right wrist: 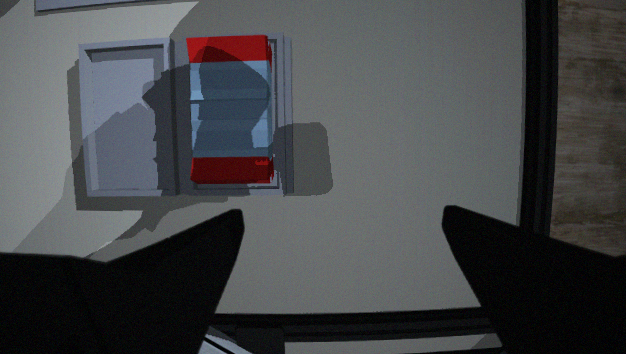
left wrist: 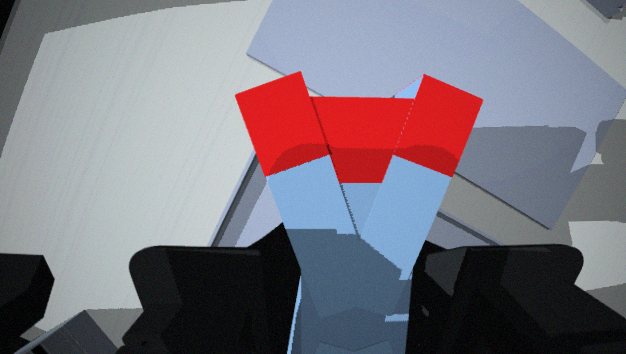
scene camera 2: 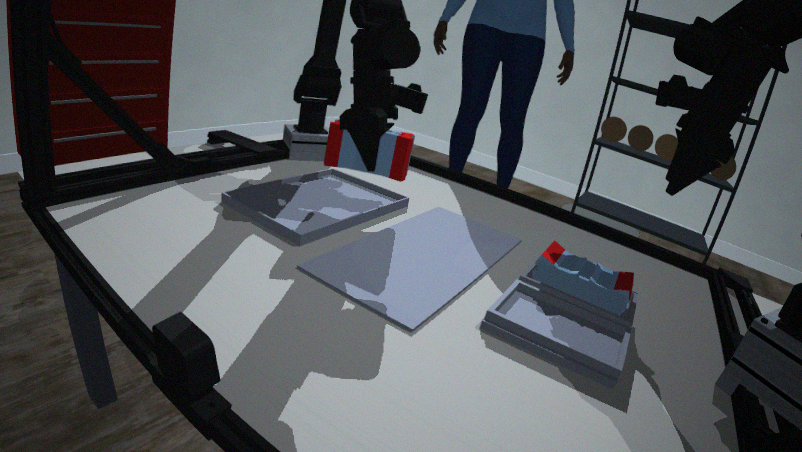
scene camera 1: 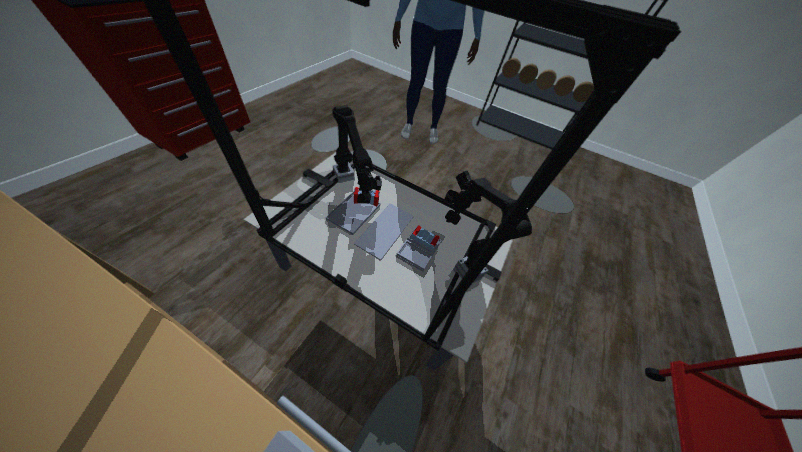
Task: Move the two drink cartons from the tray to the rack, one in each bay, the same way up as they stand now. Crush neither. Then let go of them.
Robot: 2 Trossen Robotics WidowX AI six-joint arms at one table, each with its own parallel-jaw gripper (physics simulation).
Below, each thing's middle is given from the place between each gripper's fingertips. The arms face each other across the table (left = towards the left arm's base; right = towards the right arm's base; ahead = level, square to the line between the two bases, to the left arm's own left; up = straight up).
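My right gripper: 200 mm past the flat grey mat (scene camera 2: 406,273), 230 mm to the right of it, 170 mm above it. From my right hand: grey tray (scene camera 2: 304,208), 430 mm to the left, 240 mm behind, 160 mm below; flat grey bay (scene camera 2: 597,340), 30 mm to the left, 150 mm behind, 160 mm below.
From my left hand: grey tray, 40 mm to the left, 70 mm behind, 60 mm below; flat grey mat, 160 mm to the right, 30 mm behind, 60 mm below; flat grey bay, 370 mm to the right, 20 mm ahead, 60 mm below.
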